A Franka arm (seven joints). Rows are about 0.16 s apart.
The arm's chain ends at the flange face. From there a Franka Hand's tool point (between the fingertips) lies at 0.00 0.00 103.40 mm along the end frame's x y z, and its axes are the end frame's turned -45 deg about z.
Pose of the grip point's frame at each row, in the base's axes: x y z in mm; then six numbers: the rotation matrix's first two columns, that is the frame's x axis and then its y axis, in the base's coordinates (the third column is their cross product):
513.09, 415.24, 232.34, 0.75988, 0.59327, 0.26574, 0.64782, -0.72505, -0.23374
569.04, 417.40, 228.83, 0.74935, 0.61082, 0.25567, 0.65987, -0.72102, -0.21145
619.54, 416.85, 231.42, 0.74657, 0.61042, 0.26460, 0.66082, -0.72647, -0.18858
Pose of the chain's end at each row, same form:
507.51, 379.07, 329.05, 0.99539, -0.09318, 0.02263, -0.07924, -0.93219, -0.35319
563.33, 383.57, 326.37, 0.99647, -0.07792, 0.03127, -0.06327, -0.94175, -0.33030
611.57, 384.21, 329.21, 0.99518, -0.08206, 0.05375, -0.06063, -0.94532, -0.32045

